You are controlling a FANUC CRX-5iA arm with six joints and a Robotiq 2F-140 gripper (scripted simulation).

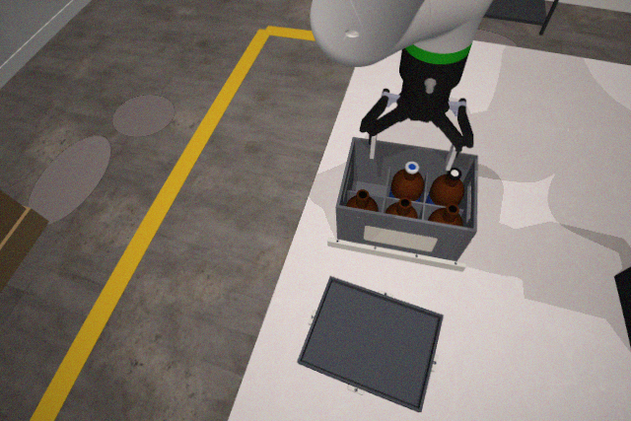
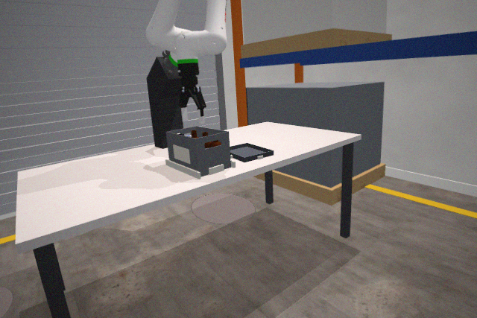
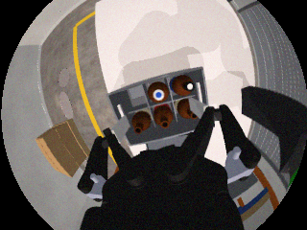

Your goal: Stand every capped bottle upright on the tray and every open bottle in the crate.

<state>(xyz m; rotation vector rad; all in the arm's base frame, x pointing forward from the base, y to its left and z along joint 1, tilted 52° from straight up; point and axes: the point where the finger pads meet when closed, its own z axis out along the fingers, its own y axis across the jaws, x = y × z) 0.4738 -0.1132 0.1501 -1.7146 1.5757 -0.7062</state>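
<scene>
Now: the grey crate 15 cm below my hand, 1 cm to the left of it and 1 cm behind it. Round my hand: flat tray 31 cm to the left, 22 cm below, 4 cm behind.
</scene>
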